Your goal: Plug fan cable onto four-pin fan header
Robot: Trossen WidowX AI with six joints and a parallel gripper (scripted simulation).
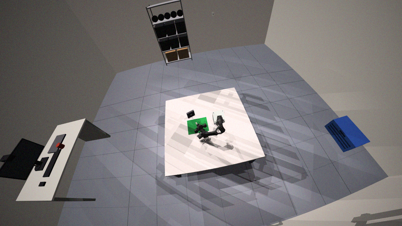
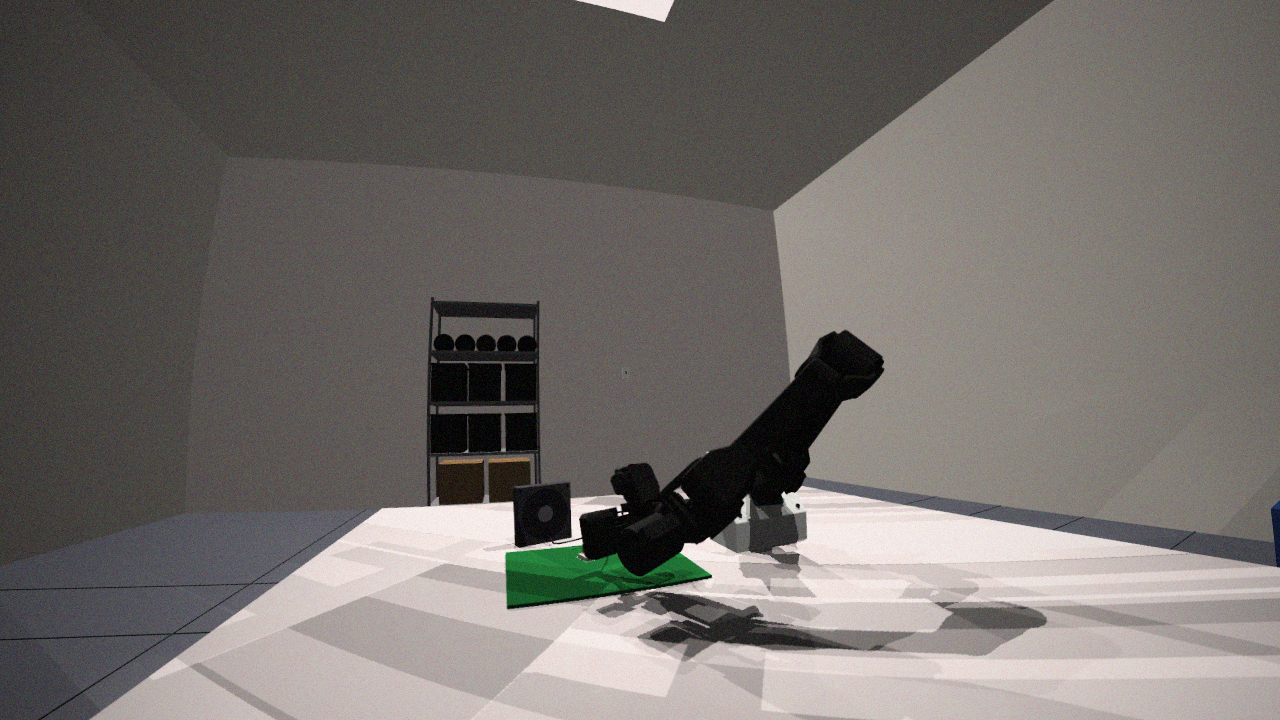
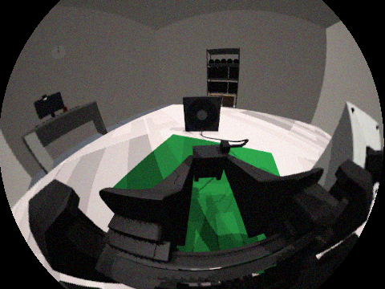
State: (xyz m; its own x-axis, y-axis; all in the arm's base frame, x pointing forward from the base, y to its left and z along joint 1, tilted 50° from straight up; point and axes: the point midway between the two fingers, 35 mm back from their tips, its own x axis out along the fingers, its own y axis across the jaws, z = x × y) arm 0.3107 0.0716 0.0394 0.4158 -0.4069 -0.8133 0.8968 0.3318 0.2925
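My gripper tip is 1 cm short of the green board, 3 cm to the left of it and 9 cm above it. Round my gripper tip: pale four-pin header: 2 cm ahead, 7 cm to the right, 8 cm below; dark plug: 1 cm below; black fan: 8 cm ahead, 21 cm to the right, 2 cm below.
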